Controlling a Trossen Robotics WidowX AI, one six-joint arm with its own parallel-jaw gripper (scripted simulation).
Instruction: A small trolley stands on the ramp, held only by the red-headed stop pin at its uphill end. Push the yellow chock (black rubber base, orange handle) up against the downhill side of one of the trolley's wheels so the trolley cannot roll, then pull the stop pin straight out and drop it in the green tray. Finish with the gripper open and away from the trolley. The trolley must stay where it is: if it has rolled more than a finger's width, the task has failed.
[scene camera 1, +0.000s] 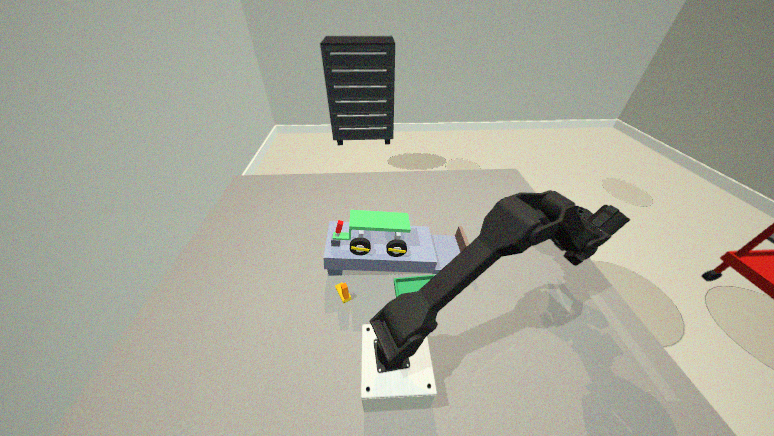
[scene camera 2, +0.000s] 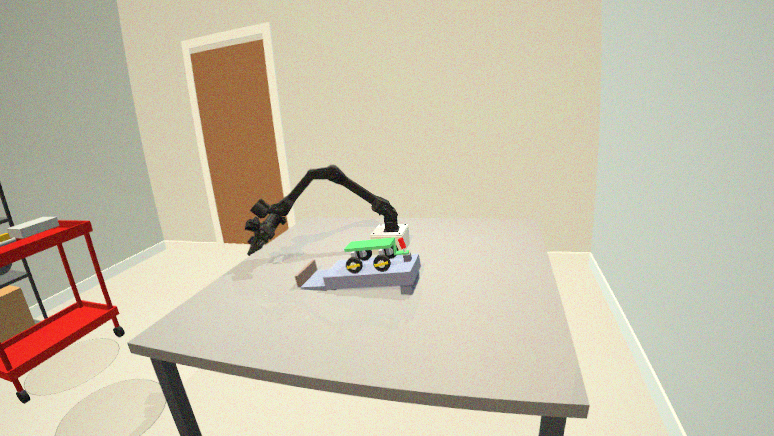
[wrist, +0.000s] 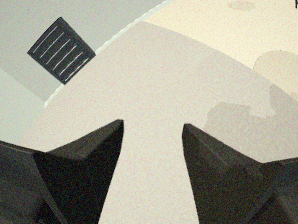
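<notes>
A trolley stands at (scene camera 1: 361, 220) and a grey ramp at (scene camera 1: 420, 257). Scene camera 2 likewise shows the trolley (scene camera 2: 360, 250) and the ramp (scene camera 2: 400, 273). In the wrist view the trolley is out of frame. I see my gripper (wrist: 153, 128).
</notes>
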